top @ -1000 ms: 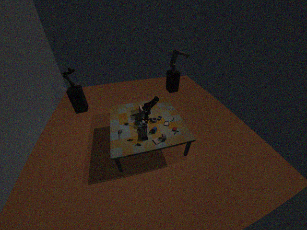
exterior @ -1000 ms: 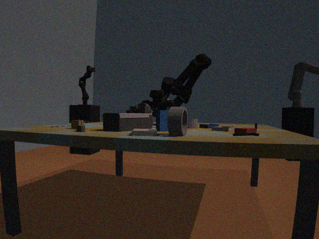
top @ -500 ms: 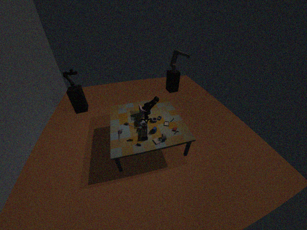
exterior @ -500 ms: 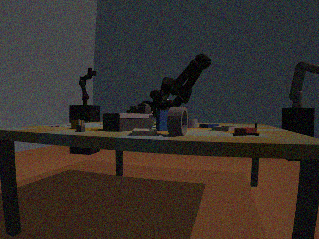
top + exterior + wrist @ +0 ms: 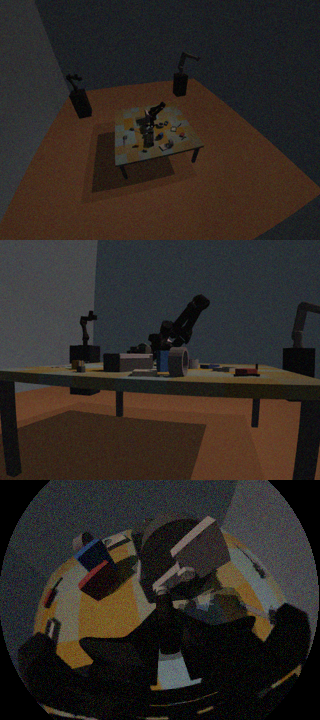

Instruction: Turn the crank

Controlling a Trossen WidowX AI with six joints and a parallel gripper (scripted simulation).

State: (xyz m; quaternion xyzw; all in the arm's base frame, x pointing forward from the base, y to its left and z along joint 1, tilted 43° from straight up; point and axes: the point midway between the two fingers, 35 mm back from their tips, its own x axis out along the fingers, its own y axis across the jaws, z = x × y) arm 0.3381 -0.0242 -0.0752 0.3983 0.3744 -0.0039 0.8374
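Right now the red pointer is 110 mm ahead of my gripper tip, 60 mm to the right of it and 40 mm above it. The rest, counted from my gripper tip: blue block (160 mm ahead, 100 mm to the left); then yellow block (200 mm ahead, 310 mm to the right, 20 mm below); then dark crank handle (20 mm behind, 10 mm to the left, 20 mm above).
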